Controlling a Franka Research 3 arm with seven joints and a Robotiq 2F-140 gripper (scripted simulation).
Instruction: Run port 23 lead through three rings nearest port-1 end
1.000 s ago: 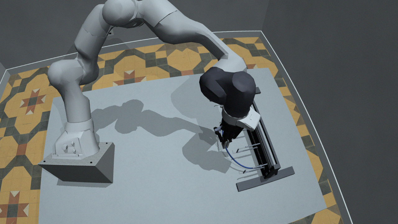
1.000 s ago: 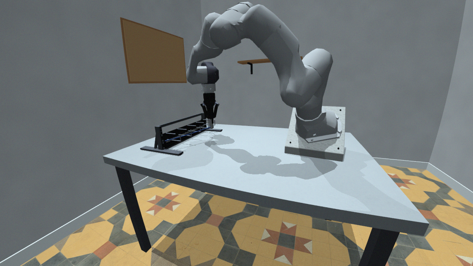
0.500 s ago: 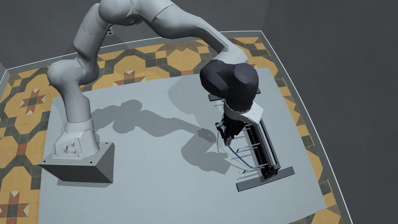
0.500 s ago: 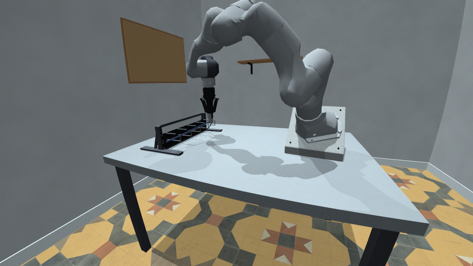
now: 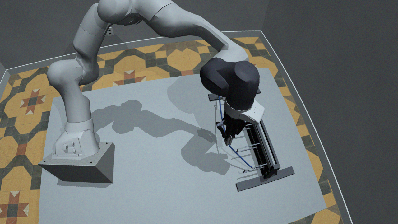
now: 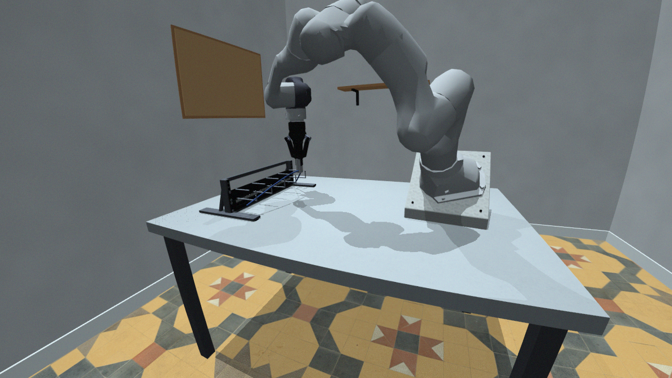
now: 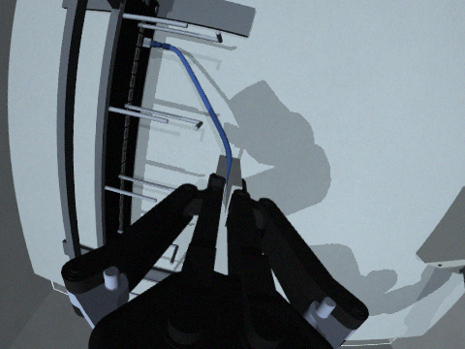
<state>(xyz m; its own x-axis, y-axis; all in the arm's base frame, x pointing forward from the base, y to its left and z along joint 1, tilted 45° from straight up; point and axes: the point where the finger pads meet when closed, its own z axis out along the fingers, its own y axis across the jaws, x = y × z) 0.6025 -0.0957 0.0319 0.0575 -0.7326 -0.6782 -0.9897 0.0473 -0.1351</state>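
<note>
Right now my hand is 160 mm short of the rack, 70 mm to the right of it and 80 mm above it.
</note>
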